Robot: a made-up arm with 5 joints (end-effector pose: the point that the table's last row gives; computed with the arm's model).
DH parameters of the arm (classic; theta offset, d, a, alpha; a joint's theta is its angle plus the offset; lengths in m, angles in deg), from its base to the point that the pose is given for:
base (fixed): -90 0.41 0.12 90
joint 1: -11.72 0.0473 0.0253 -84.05
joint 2: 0 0.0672 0.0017 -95.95
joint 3: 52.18 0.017 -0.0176 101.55
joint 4: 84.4 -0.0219 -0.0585 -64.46
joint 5: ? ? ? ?
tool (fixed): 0 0.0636 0 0
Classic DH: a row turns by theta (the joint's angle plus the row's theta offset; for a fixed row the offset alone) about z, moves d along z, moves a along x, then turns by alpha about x.
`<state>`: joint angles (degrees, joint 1 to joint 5).
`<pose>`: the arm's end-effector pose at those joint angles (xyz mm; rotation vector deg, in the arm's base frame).
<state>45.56 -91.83 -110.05 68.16 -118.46</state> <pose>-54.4 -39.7 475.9 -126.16 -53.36 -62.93</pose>
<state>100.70 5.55 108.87 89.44 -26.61</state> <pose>-95.8 -55.8 436.8 7.46 -74.64 10.74</pose>
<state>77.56 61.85 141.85 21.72 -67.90</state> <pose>-30.5 -113.9 506.4 18.76 65.76 -67.21</pose>
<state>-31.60 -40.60 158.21 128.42 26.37</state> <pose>-48.0 -191.3 492.9 10.88 -59.96 -144.90</pose>
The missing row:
joint 5: 12.82 0 0.03 0
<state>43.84 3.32 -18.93 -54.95 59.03</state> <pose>-2.4 -9.9 468.1 -26.88 48.79 10.61</pose>
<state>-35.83 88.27 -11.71 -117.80 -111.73</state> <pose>-60.7 -168.4 538.5 -58.41 21.66 -83.29</pose>
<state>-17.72 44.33 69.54 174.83 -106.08</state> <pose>3.0 -126.3 421.0 -151.75 62.18 30.80</pose>
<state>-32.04 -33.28 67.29 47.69 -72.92</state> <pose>-111.5 -188.8 452.3 97.95 5.66 -112.07</pose>
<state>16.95 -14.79 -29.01 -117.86 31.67</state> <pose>38.8 -154.3 486.7 24.98 68.16 -70.51</pose>
